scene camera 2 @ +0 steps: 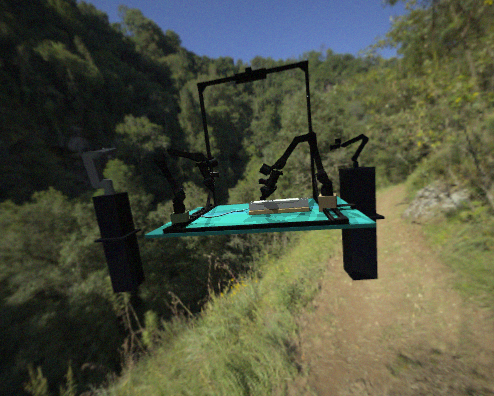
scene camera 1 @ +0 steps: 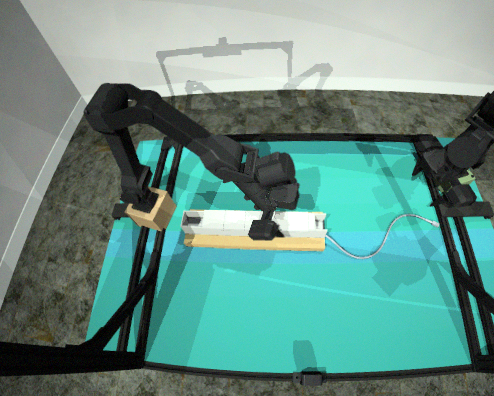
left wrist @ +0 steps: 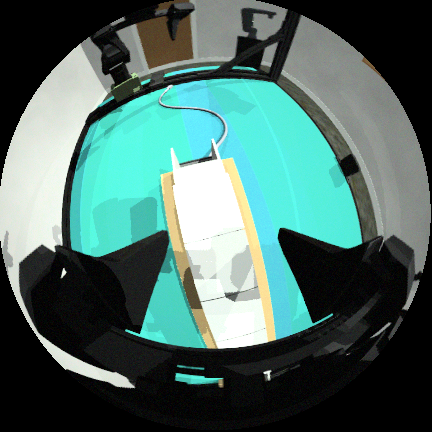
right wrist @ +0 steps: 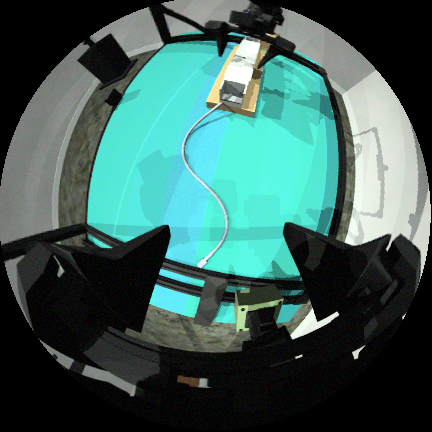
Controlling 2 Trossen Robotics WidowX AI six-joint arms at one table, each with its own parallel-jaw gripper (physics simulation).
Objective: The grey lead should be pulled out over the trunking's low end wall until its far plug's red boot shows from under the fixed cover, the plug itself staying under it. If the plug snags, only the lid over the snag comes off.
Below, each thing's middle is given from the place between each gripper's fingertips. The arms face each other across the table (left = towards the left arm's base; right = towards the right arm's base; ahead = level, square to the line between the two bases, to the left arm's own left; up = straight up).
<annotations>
Right now my right hand is 3 cm short of the trunking (scene camera 1: 192,222), 43 cm to the right of it and 14 cm above it.
The trunking is 90 mm to the left of my left hand, 50 mm below it and 20 mm ahead of it.
</annotations>
